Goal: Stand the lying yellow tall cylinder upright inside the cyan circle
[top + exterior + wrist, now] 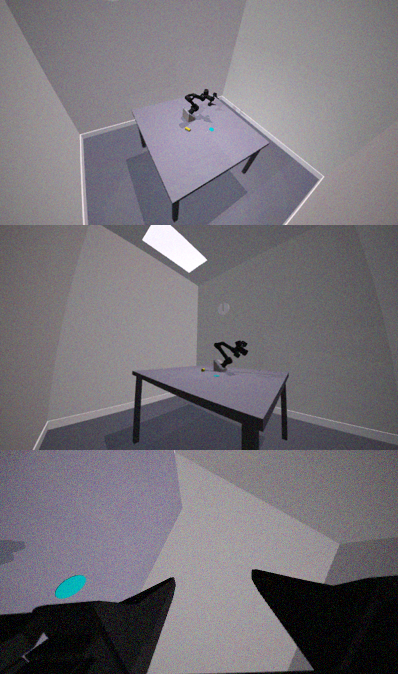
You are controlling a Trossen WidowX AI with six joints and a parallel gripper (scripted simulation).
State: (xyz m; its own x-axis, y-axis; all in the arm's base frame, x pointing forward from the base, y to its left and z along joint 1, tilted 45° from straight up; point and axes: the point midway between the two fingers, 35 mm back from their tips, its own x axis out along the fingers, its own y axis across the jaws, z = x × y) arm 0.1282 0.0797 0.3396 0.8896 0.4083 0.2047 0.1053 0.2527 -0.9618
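Right now my gripper tip is 440 mm to the left of the yellow tall cylinder, 250 mm above it and 90 mm short of it. Also, from my gripper tip: cyan circle (260 mm below, 180 mm ahead, 150 mm to the right).
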